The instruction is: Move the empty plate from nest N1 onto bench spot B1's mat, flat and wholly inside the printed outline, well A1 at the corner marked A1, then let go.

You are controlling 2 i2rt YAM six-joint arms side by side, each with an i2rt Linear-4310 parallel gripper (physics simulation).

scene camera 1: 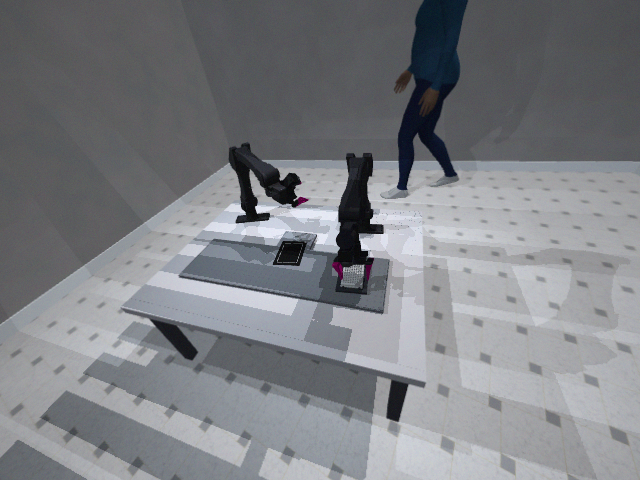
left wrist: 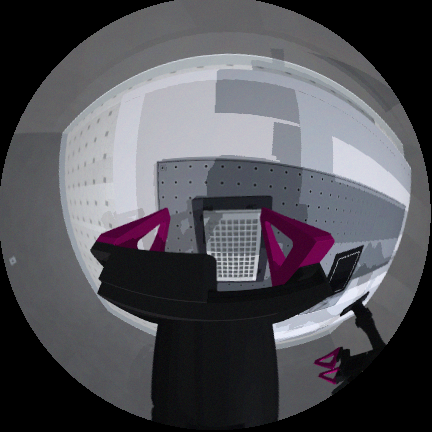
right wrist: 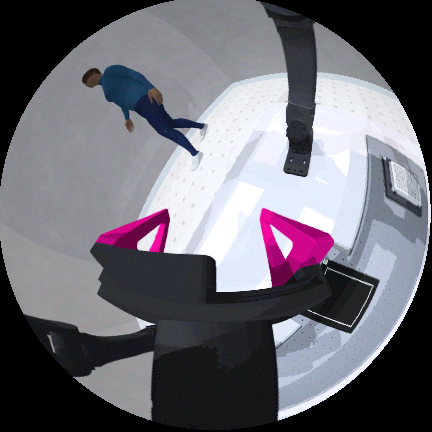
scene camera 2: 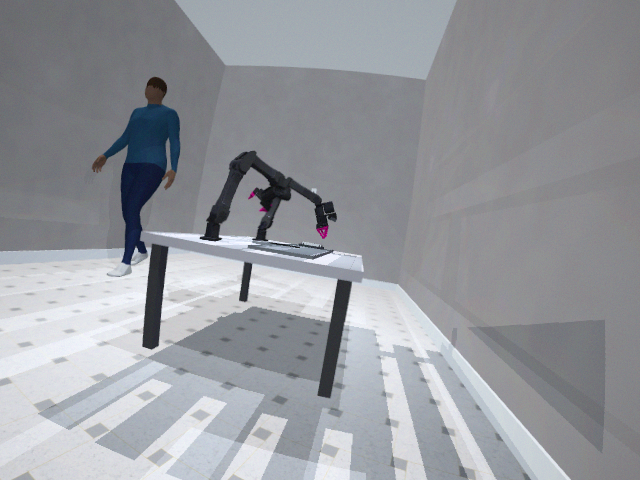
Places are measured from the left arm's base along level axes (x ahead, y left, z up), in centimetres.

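Where they show: left gripper, fingertip midpoint: point(scene camera 1: 354, 279) point(left wrist: 214, 212) point(scene camera 2: 324, 237); right gripper, fingertip midpoint: point(scene camera 1: 304, 191) point(right wrist: 214, 213) point(scene camera 2: 254, 204); left arm's base at its link origin: point(scene camera 1: 363, 229) point(right wrist: 300, 148) point(scene camera 2: 260, 240); right arm's base at its link origin: point(scene camera 1: 253, 218) point(left wrist: 354, 303) point(scene camera 2: 211, 239).
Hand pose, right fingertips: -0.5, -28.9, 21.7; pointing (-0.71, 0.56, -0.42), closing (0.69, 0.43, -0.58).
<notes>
Things, the pixels of their top centre, and the offset from my right fingertips, as dx, dy, dz. "spot": a spot on its surface instead. Level surfaces: height alone.
- pale gridded plate at its top centre: point(left wrist: 232, 252) point(scene camera 1: 352, 273) +35.8, +26.4, -17.8
- black nest at its top centre: point(left wrist: 232, 250) point(scene camera 1: 352, 274) +35.8, +26.4, -18.2
- black mat at its surface level: dz -20.2
- grey perforated board at its surface level: dz -20.4
- white table at its surface level: dz -21.7
- flat grey piece at a spot on its surface: point(scene camera 1: 311, 238) spot: +11.1, +3.3, -20.4
The pale gridded plate point(scene camera 1: 353, 276) point(left wrist: 234, 245) point(right wrist: 405, 180) sits in the black nest point(scene camera 1: 352, 290) point(left wrist: 198, 220) at the right of scene camera 1. My left gripper point(scene camera 1: 353, 270) point(scene camera 2: 323, 236) point(left wrist: 214, 212) is open, pointing down a little above the plate; in the left wrist view the plate lies nearer its right-hand finger. The black mat point(scene camera 1: 290, 253) point(left wrist: 345, 270) point(right wrist: 345, 297) with a white printed outline has nothing on it. Its corner lettering is too small to read. My right gripper point(scene camera 1: 300, 191) point(scene camera 2: 257, 202) point(left wrist: 316, 368) point(right wrist: 214, 213) is open and empty, raised behind the mat.
A grey perforated board point(scene camera 1: 232, 268) point(left wrist: 240, 177) carries the nest and lies on the white table point(scene camera 1: 206, 303). A flat grey piece point(scene camera 1: 311, 238) adjoins the mat's back edge. A person point(scene camera 1: 436, 56) point(scene camera 2: 149, 134) point(right wrist: 120, 87) is beyond the table.
</notes>
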